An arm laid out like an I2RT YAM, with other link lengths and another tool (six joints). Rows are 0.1 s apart.
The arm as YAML. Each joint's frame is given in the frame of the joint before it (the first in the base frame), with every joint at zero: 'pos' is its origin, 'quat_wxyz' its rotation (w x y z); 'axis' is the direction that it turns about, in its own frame. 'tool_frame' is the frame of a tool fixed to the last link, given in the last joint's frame.
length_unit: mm
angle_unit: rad
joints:
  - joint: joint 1
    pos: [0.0, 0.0, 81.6]
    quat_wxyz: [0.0, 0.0, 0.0, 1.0]
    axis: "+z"
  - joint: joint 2
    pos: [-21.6, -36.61, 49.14]
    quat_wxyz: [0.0, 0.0, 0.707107, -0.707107]
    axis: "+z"
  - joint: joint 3
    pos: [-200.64, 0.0, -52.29]
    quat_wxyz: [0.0, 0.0, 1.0, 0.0]
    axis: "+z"
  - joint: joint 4
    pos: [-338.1, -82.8, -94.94]
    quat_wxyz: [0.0, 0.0, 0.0, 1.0]
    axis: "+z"
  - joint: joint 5
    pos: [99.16, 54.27, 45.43]
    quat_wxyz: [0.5, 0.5, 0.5, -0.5]
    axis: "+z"
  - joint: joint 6
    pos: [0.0, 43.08, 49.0]
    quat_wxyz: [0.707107, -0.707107, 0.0, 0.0]
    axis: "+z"
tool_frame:
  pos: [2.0, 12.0, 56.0]
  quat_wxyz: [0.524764, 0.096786, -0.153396, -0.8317]
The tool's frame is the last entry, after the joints.
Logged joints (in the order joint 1, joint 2, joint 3, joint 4, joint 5, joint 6), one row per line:
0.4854 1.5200 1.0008 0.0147 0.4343 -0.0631
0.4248 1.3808 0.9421 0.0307 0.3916 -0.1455
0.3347 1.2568 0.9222 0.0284 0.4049 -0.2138
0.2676 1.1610 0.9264 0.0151 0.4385 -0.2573
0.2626 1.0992 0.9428 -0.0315 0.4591 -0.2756
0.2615 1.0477 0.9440 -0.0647 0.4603 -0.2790
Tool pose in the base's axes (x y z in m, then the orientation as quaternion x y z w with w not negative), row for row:
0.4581 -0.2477 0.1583 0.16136 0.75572 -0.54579 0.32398
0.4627 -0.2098 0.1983 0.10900 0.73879 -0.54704 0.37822
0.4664 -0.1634 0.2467 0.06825 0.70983 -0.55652 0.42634
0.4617 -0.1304 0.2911 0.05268 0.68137 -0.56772 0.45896
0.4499 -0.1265 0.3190 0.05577 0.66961 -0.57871 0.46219
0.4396 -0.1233 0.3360 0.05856 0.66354 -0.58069 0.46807
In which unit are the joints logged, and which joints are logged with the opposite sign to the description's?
The joints are logged in radians. Opposite sign: joint 1.
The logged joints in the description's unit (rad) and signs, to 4 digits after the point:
-0.4854 1.5200 1.0008 0.0147 0.4343 -0.0631
-0.4248 1.3808 0.9421 0.0307 0.3916 -0.1455
-0.3347 1.2568 0.9222 0.0284 0.4049 -0.2138
-0.2676 1.1610 0.9264 0.0151 0.4385 -0.2573
-0.2626 1.0992 0.9428 -0.0315 0.4591 -0.2756
-0.2615 1.0477 0.9440 -0.0647 0.4603 -0.2790

